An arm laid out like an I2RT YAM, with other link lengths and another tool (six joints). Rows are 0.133 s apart.
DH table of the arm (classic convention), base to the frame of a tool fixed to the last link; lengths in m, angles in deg. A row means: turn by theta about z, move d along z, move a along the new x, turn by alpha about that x. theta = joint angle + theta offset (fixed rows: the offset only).
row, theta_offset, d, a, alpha
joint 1, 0, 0.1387, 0.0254, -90
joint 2, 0, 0, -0.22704, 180
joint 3, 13.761, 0, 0.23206, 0
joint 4, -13.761, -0.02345, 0.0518, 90
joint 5, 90, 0.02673, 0, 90
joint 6, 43.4, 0.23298, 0.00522, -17.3
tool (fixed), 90, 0.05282, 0, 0
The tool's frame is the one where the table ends.
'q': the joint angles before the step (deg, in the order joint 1, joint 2, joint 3, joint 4, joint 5, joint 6). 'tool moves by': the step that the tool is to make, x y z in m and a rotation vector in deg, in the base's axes. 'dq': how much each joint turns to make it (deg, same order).
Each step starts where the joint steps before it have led.
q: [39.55 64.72 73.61 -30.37 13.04 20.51]
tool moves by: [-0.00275 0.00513 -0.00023 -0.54 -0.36 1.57]
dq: [-0.01 -0.11 -0.23 0.31 -1.24 -1.21]
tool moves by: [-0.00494 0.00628 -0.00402 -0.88 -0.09 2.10]
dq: [0.01 -0.27 -0.74 0.26 -1.68 -1.47]
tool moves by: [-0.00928 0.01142 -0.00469 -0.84 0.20 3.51]
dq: [0.00 -0.17 -0.52 -0.07 -3.07 -1.80]
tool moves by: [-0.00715 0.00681 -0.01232 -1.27 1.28 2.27]
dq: [0.00 0.45 -0.61 -0.62 -2.03 -1.03]
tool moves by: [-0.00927 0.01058 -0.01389 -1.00 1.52 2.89]
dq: [0.27 0.73 -0.85 -0.17 -2.47 -0.90]
